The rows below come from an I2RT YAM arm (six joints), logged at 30 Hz.
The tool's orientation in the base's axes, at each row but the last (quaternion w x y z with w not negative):
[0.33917 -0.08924 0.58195 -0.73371]
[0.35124 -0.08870 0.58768 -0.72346]
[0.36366 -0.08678 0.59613 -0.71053]
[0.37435 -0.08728 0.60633 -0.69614]
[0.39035 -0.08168 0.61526 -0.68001]
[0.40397 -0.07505 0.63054 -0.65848]
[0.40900 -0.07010 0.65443 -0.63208]
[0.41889 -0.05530 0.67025 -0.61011]
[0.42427 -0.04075 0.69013 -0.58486]
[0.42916 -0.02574 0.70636 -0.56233]
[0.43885 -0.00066 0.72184 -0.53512]
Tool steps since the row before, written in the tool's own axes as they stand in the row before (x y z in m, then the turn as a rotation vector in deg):
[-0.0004 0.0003 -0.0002 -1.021 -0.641 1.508]
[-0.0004 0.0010 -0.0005 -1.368 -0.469 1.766]
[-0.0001 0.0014 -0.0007 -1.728 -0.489 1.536]
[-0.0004 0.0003 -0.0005 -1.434 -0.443 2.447]
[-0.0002 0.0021 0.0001 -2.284 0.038 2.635]
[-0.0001 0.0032 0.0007 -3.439 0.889 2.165]
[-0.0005 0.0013 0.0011 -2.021 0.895 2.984]
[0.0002 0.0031 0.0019 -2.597 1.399 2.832]
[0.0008 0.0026 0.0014 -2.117 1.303 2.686]
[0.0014 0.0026 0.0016 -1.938 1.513 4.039]
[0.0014 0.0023 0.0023 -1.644 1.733 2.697]
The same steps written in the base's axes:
[0.0003 0.0004 -0.0002 1.310 -0.523 1.318]
[0.0004 0.0006 -0.0009 1.775 -0.524 1.336]
[0.0003 0.0006 -0.0014 1.898 -0.120 1.402]
[0.0001 0.0006 -0.0003 2.234 -1.014 1.490]
[0.0011 0.0002 -0.0018 3.132 -0.592 1.414]
[0.0019 -0.0001 -0.0027 3.984 0.597 1.039]
[0.0016 -0.0003 -0.0008 3.567 -0.896 0.510]
[0.0024 -0.0008 -0.0026 4.062 -0.316 0.344]
[0.0015 -0.0007 -0.0026 3.622 -0.498 0.160]
[0.0013 -0.0010 -0.0029 4.463 -1.559 -0.113]
[0.0017 -0.0015 -0.0028 3.534 -0.568 -0.413]

